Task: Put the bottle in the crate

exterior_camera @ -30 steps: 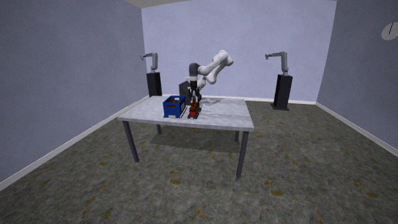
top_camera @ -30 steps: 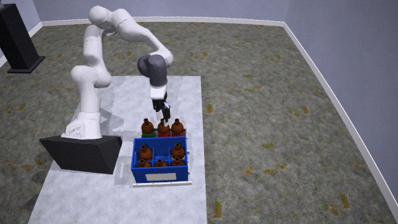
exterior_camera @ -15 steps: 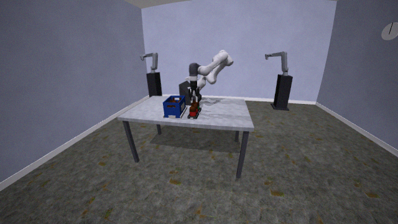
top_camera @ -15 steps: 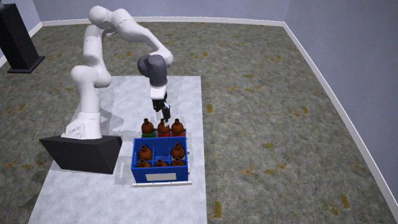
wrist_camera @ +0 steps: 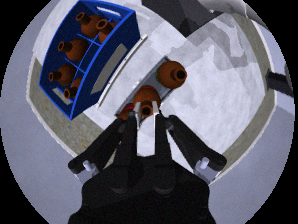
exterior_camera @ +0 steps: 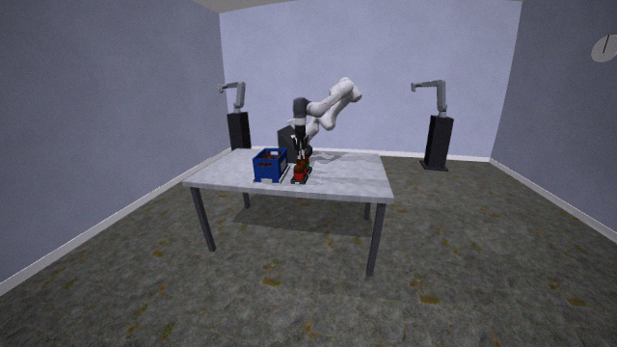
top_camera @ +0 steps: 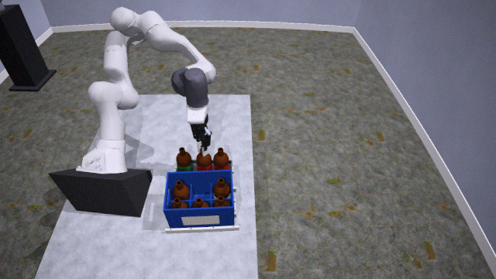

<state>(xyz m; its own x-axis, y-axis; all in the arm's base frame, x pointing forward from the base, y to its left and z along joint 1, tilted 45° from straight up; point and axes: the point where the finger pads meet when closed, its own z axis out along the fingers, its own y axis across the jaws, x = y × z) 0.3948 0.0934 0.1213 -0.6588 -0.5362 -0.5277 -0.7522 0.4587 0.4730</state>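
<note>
Now: the bottle 9 cm below my hand. From my hand the other things lie so: dark tray (16 cm below); crate (23 cm to the right, 9 cm below, 2 cm ahead).
</note>
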